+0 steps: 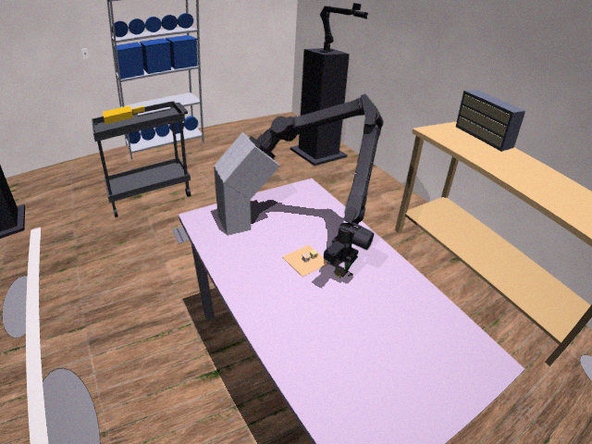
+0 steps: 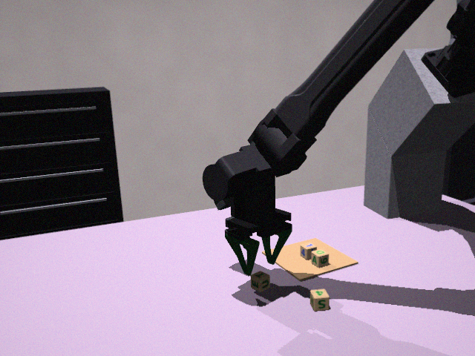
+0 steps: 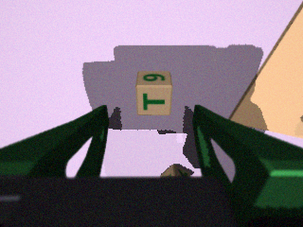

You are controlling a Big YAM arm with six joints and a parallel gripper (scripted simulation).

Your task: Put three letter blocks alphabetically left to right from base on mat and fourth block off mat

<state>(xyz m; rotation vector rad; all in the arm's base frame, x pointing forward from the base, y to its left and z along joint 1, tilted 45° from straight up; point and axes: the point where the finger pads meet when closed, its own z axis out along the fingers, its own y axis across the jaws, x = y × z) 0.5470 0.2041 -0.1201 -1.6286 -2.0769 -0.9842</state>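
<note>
The T block lies 3 cm below my hand. Round my hand: D block (14 cm behind, 2 cm to the right, 3 cm below); L block (14 cm behind, 6 cm to the right, 3 cm below); tan mat (14 cm behind, 6 cm to the right, 4 cm below).
</note>
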